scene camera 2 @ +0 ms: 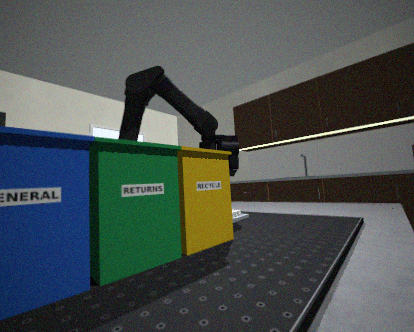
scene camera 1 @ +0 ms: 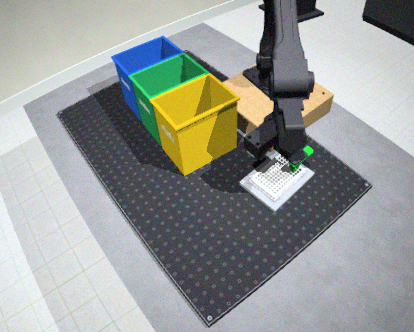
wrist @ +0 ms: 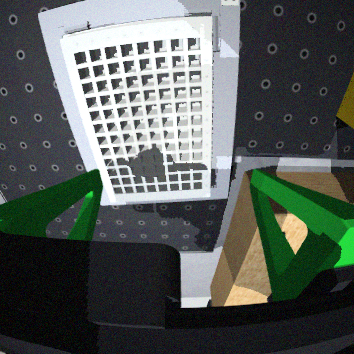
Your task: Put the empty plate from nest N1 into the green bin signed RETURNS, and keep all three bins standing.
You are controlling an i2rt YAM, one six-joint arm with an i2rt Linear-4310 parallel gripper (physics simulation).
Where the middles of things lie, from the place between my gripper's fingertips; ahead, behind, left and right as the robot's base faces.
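There is a yellow bin [scene camera 1: 197, 121], and from my gripper it sits 190 mm to the right, 130 mm ahead and 40 mm above. The nest tray [scene camera 1: 298, 184] is 40 mm below my gripper, 20 mm ahead of it and 20 mm to the left of it. A green bin [scene camera 2: 134, 215] is 320 mm to the right of my gripper, 140 mm ahead of it and 40 mm above it; going by their middles, of the things named here the green bin is the farthest from my gripper. Then there is the plate [scene camera 1: 274, 179], and my gripper is 30 mm above it, 20 mm short of it and 20 mm to the right of it.
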